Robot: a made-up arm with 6 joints.
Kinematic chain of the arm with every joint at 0, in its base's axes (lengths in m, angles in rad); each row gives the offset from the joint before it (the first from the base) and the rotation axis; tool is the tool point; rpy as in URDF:
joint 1: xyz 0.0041 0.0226 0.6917 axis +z
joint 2: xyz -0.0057 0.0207 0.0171 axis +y
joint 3: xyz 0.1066 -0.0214 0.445 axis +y
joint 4: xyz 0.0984 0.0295 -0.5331 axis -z
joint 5: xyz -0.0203 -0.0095 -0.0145 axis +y
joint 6: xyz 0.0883 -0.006 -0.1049 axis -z
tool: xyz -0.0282 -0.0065 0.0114 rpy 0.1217 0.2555 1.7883
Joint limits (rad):
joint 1: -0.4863..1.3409
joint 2: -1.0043..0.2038
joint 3: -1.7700..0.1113
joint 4: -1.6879..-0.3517
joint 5: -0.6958..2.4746
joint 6: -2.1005..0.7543
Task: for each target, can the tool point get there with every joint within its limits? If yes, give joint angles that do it. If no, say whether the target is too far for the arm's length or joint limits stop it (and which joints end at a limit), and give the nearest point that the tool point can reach.
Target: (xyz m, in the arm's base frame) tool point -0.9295 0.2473 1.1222
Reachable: no: joint limits stop it (at a limit: joint 2, joint 3, joint 5, joint 6) | nearest point -0.3254 0.1019 1.6300 | short by 0.802 m
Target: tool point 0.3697 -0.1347 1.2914
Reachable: yes | joints -0.3064 -0.7822 -0.9105 -1.1943 0.9783 -0.6839
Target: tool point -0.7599 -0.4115 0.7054
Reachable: no: joint limits stop it (at a limit: joint 1, joint 2, joint 3, joint 6) | nearest point -0.0330 -0.0745 0.5957 | short by 0.809 m
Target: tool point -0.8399 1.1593 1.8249
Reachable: no: too far | nearest point 0.0053 0.6473 1.4538 | short by 1.056 m
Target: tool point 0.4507 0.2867 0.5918
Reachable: yes | joints 0.6606 0.0929 -0.5994 -0.7453 1.3736 -1.6883
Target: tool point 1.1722 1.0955 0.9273
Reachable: no: too far | nearest point 0.6567 0.6220 1.0253 | short by 0.707 m
